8 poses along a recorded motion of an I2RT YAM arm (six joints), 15 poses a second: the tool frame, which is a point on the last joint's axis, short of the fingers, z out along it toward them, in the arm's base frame.
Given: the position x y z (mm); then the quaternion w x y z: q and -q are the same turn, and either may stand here.
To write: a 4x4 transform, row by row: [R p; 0 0 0 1], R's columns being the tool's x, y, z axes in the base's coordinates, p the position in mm. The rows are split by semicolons. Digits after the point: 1 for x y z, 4 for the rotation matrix.
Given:
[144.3, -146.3, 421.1, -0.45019, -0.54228, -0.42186, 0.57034]
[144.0, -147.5, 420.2, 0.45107, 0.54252, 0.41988, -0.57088]
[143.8, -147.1, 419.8, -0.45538, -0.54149, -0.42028, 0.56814]
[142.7, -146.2, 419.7, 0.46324, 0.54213, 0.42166, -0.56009]
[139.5, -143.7, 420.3, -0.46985, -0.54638, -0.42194, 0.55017]
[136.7, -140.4, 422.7, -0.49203, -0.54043, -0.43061, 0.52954]
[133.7, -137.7, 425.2, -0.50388, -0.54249, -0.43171, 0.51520]
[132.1, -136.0, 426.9, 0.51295, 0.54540, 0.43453, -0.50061]
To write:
-0.0065, 0.9711, -0.2387, 144.3; -0.0560, -0.2387, -0.9695, -146.3; -0.9984, 0.0071, 0.0559, 421.1; 0, 0, 0, 1
-0.0044, 0.9706, -0.2406, 144.0; -0.0594, -0.2405, -0.9688, -147.5; -0.9982, 0.0100, 0.0587, 420.2; 0, 0, 0, 1
0.0012, 0.9726, -0.2325, 143.8; -0.0623, -0.2320, -0.9707, -147.1; -0.9981, 0.0156, 0.0603, 419.8; 0, 0, 0, 1
0.0170, 0.9761, -0.2166, 142.7; -0.0617, -0.2152, -0.9746, -146.2; -0.9979, 0.0299, 0.0566, 419.7; 0, 0, 0, 1
0.0386, 0.9781, -0.2047, 139.5; -0.0559, -0.2024, -0.9777, -143.7; -0.9977, 0.0492, 0.0469, 420.3; 0, 0, 0, 1
0.0683, 0.9865, -0.1486, 136.7; -0.0557, -0.1450, -0.9879, -140.4; -0.9961, 0.0758, 0.0450, 422.7; 0, 0, 0, 1
0.0964, 0.9876, -0.1239, 133.7; -0.0508, -0.1195, -0.9915, -137.7; -0.9940, 0.1019, 0.0387, 425.2; 0, 0, 0, 1
0.1212, 0.9876, -0.1003, 132.1; -0.0396, -0.0961, -0.9946, -136.0; -0.9918, 0.1245, 0.0275, 426.9; 0, 0, 0, 1

